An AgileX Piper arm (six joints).
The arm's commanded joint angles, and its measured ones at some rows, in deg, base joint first. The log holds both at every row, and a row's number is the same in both.
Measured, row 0:
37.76, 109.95, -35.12, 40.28, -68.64, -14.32
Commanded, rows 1 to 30:
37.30, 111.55, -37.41, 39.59, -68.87, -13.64
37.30, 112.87, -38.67, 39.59, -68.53, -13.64
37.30, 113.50, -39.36, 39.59, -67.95, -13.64
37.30, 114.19, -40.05, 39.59, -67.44, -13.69
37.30, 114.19, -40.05, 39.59, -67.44, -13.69
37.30, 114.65, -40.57, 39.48, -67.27, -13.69
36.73, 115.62, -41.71, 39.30, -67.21, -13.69
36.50, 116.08, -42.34, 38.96, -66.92, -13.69
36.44, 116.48, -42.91, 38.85, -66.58, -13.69
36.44, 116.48, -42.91, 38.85, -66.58, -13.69
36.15, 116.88, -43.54, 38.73, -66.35, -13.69
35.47, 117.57, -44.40, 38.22, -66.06, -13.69
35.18, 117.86, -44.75, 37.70, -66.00, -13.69
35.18, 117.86, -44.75, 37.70, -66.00, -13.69
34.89, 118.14, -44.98, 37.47, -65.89, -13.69
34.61, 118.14, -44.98, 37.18, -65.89, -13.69
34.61, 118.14, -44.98, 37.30, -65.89, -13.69
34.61, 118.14, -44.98, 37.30, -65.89, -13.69
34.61, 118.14, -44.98, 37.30, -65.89, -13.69
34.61, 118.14, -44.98, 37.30, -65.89, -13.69
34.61, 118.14, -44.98, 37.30, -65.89, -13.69
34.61, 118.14, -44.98, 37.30, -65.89, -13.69
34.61, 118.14, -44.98, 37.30, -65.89, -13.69
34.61, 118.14, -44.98, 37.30, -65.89, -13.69
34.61, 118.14, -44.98, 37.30, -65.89, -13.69
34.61, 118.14, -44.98, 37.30, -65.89, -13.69
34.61, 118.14, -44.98, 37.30, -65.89, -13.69
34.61, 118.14, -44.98, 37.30, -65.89, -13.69
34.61, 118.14, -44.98, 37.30, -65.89, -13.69
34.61, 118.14, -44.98, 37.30, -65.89, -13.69
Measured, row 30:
34.84, 118.14, -44.52, 37.76, -65.66, -14.27
